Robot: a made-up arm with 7 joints. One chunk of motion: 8 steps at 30 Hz.
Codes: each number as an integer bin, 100 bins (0 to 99) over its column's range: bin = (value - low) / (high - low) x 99, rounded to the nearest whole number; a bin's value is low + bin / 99 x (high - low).
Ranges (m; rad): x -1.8..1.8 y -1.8..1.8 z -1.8..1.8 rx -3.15..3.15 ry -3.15..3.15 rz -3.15..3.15
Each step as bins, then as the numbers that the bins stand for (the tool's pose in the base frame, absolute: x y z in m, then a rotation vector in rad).
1 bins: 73 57 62 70 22 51
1 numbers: 0.8545 0.2727 0.4545 1.3045 -1.7500 0.0955
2 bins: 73 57 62 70 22 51
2 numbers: 0.8545 0.2727 0.4545 1.3045 -1.7500 0.0955
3 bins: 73 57 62 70 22 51
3 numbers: 0.8545 0.2727 0.4545 1.3045 -1.7500 0.0955
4 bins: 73 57 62 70 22 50
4 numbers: 0.8545 0.2727 0.4545 1.3045 -1.7500 0.0318
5 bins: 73 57 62 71 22 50
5 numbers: 0.8545 0.2727 0.4545 1.3682 -1.7500 0.0318
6 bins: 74 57 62 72 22 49
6 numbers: 0.8909 0.2727 0.4545 1.4318 -1.7500 -0.0318
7 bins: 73 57 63 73 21 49
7 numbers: 0.8545 0.2727 0.4909 1.4955 -1.8136 -0.0318
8 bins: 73 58 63 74 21 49
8 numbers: 0.8545 0.3091 0.4909 1.5591 -1.8136 -0.0318
